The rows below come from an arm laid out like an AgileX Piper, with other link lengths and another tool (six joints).
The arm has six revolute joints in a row. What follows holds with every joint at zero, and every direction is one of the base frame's.
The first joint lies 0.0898 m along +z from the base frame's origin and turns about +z.
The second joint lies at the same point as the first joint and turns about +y.
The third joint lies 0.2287 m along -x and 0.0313 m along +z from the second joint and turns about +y.
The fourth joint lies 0.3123 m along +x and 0.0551 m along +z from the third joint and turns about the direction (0.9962, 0, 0.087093).
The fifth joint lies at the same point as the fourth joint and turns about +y.
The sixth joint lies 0.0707 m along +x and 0.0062 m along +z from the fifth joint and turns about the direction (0.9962, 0, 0.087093).
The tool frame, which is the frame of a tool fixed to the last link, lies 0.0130 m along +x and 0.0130 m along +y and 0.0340 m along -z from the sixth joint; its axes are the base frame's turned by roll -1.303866, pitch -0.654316 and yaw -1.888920 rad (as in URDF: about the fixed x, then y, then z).
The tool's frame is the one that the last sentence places.
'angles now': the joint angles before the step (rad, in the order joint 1, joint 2, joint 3, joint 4, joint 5, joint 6). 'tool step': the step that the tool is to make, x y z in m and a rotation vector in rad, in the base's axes. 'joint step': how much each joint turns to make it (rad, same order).
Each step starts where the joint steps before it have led.
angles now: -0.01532, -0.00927, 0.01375, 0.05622, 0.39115, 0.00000
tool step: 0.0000, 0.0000, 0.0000, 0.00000, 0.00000, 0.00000
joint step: 0.00000, 0.00000, 0.00000, 0.00000, 0.00000, 0.00000
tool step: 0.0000, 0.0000, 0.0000, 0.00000, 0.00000, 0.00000
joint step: 0.00000, 0.00000, 0.00000, 0.00000, 0.00000, 0.00000
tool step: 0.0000, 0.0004, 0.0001, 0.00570, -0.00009, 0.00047
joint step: 0.00052, 0.00003, -0.00002, 0.00442, -0.00005, 0.00136
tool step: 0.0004, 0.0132, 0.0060, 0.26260, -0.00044, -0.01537
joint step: -0.00037, 0.00050, -0.00024, 0.17143, -0.00214, 0.09626
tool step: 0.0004, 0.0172, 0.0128, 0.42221, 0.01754, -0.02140
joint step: 0.00000, -0.00011, 0.00696, 0.27964, -0.00381, 0.15045
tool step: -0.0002, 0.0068, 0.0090, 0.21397, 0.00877, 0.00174
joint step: 0.00029, -0.00026, 0.00354, 0.17200, -0.00087, 0.04460
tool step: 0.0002, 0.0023, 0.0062, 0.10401, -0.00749, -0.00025
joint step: -0.00079, 0.00036, -0.00026, 0.10098, -0.00913, 0.00313
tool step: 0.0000, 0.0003, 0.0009, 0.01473, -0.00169, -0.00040
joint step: 0.00049, -0.00092, 0.00035, 0.01277, -0.00202, 0.00202
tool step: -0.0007, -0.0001, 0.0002, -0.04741, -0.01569, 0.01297
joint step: -0.00044, 0.00013, -0.00576, 0.00356, 0.00462, -0.05329
